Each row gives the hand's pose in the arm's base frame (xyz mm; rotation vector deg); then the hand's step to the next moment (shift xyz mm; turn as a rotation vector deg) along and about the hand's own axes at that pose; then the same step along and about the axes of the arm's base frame.
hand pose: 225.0 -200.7 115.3 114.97 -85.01 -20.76
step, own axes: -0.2 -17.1 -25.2 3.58 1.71 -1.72
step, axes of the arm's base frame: 26.9 11.2 9.0 0.83 -3.13 2.87
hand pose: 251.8 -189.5 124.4 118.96 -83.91 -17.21
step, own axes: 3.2 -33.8 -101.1 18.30 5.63 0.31
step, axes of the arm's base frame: 77.4 37.7 63.0 2.25 -18.20 5.53
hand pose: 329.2 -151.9 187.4 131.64 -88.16 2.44
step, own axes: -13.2 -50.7 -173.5 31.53 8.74 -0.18
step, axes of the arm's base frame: 71.4 84.4 143.6 4.86 -30.80 9.91
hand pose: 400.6 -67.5 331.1 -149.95 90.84 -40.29
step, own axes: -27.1 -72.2 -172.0 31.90 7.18 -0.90
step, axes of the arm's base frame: -14.2 96.8 161.1 6.05 -30.19 11.05
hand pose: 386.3 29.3 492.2 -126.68 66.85 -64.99
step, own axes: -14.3 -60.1 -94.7 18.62 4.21 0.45
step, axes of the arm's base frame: -50.8 48.8 88.5 4.31 -17.66 5.86
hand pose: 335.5 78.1 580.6 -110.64 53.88 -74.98
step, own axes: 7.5 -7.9 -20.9 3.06 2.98 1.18
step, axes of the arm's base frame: -16.1 -3.8 16.8 1.26 -4.07 -1.23
